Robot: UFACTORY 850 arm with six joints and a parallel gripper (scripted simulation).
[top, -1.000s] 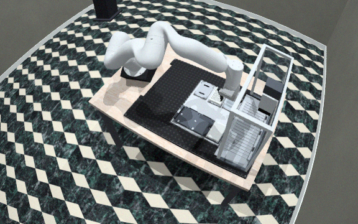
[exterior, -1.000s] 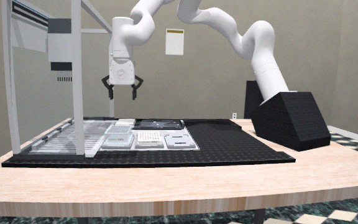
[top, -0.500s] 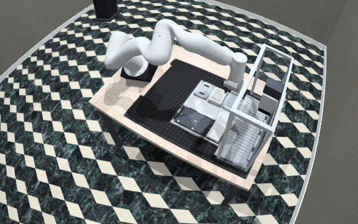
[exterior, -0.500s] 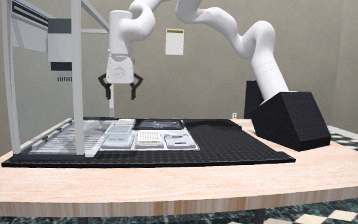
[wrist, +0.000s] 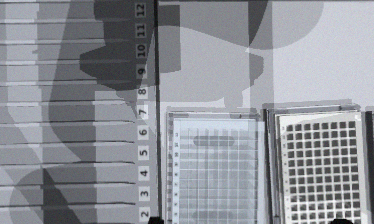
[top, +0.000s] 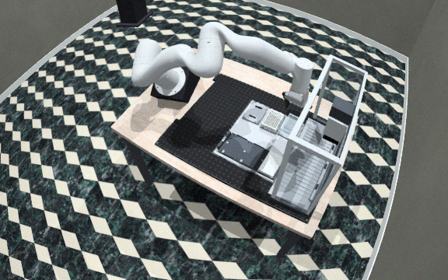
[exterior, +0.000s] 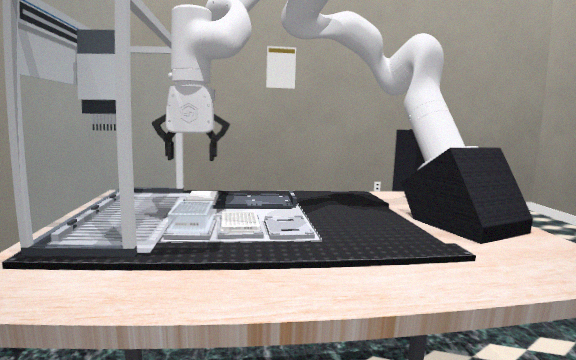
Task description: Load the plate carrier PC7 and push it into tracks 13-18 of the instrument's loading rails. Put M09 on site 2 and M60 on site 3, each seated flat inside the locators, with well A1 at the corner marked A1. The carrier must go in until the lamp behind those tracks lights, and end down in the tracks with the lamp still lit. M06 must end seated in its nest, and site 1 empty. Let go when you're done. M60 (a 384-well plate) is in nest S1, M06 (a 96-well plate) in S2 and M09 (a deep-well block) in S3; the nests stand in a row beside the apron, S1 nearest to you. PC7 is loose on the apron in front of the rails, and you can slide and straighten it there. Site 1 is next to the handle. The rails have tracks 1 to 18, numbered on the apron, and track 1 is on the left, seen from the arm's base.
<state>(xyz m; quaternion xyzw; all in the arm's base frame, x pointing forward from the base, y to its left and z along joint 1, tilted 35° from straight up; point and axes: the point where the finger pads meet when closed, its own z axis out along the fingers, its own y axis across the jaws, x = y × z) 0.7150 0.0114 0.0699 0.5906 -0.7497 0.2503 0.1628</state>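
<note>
Right now the deep-well block M09 is 140 mm below my hand. Round my hand: nest S3 (170 mm below); then post (130 mm to the left, 130 mm ahead, 80 mm above); then nest S1 (220 mm behind, 170 mm below, 50 mm to the left).
</note>
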